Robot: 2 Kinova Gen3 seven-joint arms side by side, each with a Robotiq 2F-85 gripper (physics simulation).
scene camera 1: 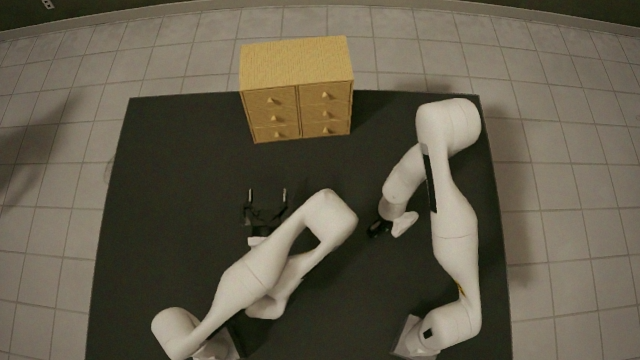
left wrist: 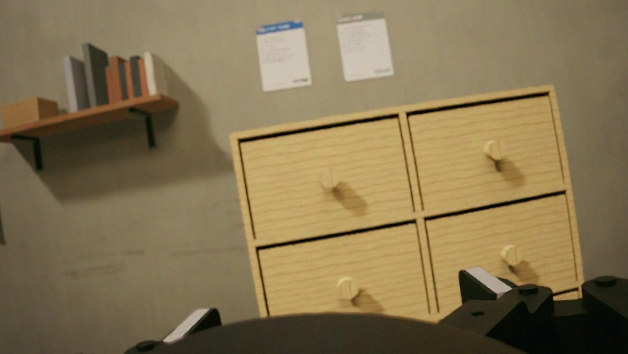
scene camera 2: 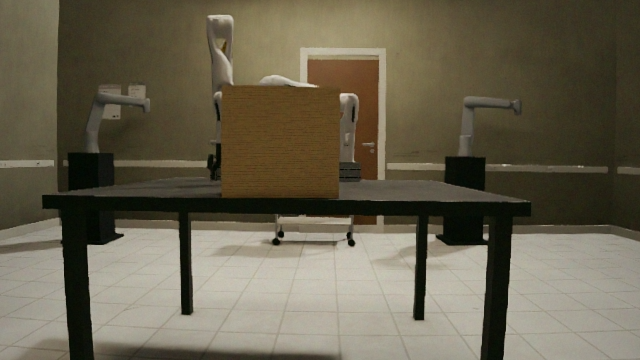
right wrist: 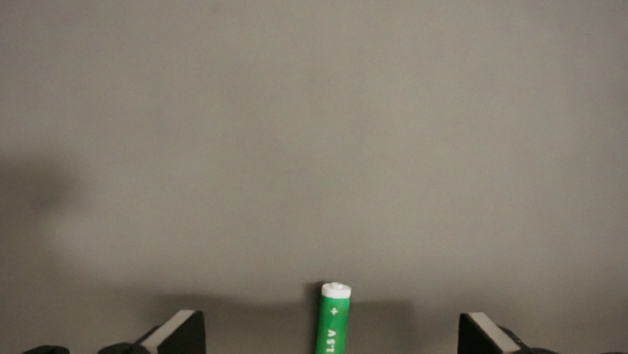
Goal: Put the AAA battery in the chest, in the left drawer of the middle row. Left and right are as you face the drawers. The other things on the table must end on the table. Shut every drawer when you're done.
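Where they show: left gripper, fingertip midpoint: (scene camera 1: 268,189); right gripper, fingertip midpoint: (scene camera 1: 384,225) (right wrist: 330,342); left arm's base, link origin: (scene camera 1: 213,346) (scene camera 2: 344,161); right arm's base, link origin: (scene camera 1: 421,340).
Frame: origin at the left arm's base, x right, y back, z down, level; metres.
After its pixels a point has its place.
The green AAA battery (right wrist: 332,327) {x 0.543, y -0.320, z 0.088 m} lies on the table in the right wrist view, between the open fingers of my right gripper (right wrist: 331,316) {x 0.542, y -0.322, z 0.079 m} (scene camera 1: 375,230) {x 0.542, y -0.322, z 0.079 m} (scene camera 2: 214,167), which points down close above the table; the battery's lower end is cut off. In scene camera 1 the battery is hidden. The wooden chest (scene camera 1: 295,65) {x 0.328, y -0.741, z -0.210 m} (scene camera 2: 280,142) {x 0.331, y -0.851, z -0.055 m} (left wrist: 420,214) {x 0.325, y -0.670, z -0.106 m} stands at the table's back; the drawers that show are shut. The middle row's left drawer (scene camera 1: 260,120) {x 0.201, y -0.674, z -0.041 m} (left wrist: 300,267) {x 0.206, y -0.675, z -0.077 m} has a small knob. My left gripper (scene camera 1: 267,191) {x 0.213, y -0.409, z -0.103 m} (left wrist: 341,318) {x 0.213, y -0.409, z -0.103 m} is open and empty, in front of the chest and facing it.
My left arm (scene camera 1: 250,272) {x 0.184, y -0.129, z -0.347 m} reaches across the middle of the table (scene camera 1: 150,225) {x -0.220, y -0.420, z 0.098 m} (scene camera 2: 410,190) {x -0.139, y -0.581, z 0.098 m} and hides part of it. My right arm (scene camera 1: 452,200) {x 0.562, y -0.169, z -0.504 m} bends along the right side. A wall shelf (left wrist: 100,116) with books and two posted sheets show behind the chest.
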